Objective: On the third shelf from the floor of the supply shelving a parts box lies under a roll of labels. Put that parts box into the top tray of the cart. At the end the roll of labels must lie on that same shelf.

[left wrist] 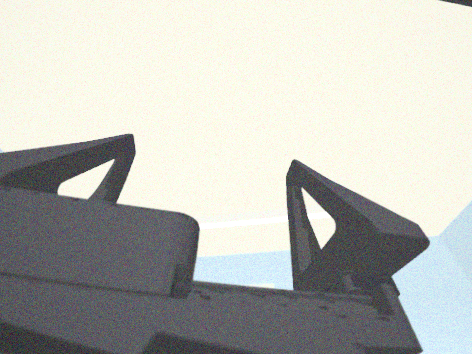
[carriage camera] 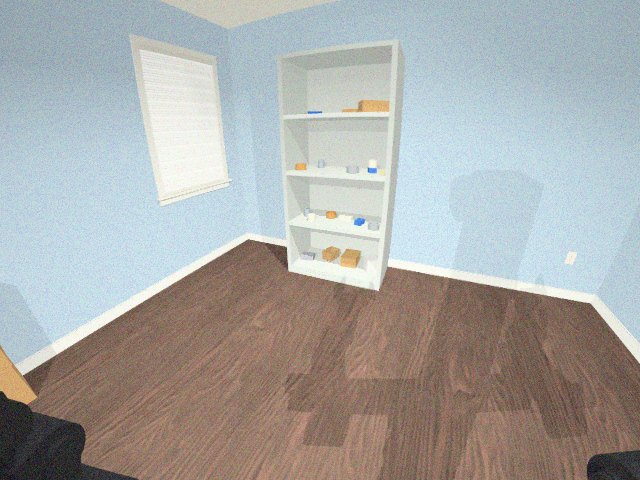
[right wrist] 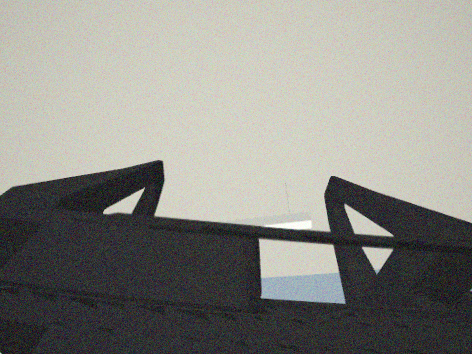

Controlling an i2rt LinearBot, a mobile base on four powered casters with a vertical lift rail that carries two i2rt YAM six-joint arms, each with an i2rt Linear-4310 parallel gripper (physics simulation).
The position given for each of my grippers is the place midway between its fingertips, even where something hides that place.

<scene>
I see my left gripper point(left wrist: 214, 155), my right gripper point(right wrist: 245, 178), a white supply shelving point(carriage camera: 329, 79) and a window with blinds point(carriage camera: 178, 89).
</scene>
